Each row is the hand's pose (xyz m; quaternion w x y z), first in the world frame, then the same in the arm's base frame.
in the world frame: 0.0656 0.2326 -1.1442 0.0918 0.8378 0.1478 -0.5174
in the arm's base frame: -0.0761 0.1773 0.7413 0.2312 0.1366 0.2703 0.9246
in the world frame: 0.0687 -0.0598 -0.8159 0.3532 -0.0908 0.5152 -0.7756
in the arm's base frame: 0.0919 -0.2240 0.8048 0.6607 0.5124 -0.4213 0.3514
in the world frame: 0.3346 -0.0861 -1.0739 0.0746 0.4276 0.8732 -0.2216
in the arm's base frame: -0.2764 -0.1841 0.8316 0.7740 -0.2917 -0.1314 0.5464
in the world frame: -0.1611 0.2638 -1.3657 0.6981 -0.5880 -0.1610 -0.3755
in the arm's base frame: -0.0244 0.4335 0.9233 0.1387 -0.6316 0.7537 0.1174
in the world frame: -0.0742 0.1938 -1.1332 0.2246 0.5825 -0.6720 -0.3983
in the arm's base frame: 0.0387 0.2027 0.8269 0.5343 -0.4615 -0.2888 -0.6467
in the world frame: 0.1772 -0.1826 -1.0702 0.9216 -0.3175 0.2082 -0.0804
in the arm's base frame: -0.1568 -0.1839 0.9723 0.0378 -0.1672 0.9735 -0.1514
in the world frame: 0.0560 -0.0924 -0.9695 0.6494 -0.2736 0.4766 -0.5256
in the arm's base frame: 0.0077 -0.1408 0.9087 0.4527 0.3982 -0.7617 0.2375
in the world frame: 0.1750 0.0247 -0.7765 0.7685 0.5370 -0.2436 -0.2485
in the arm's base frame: 0.0378 -0.2387 0.6750 0.3900 -0.2231 0.3388 -0.8267
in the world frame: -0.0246 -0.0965 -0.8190 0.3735 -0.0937 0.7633 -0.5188
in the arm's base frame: 0.1614 -0.2072 0.8751 0.7613 0.1938 -0.5394 0.3032
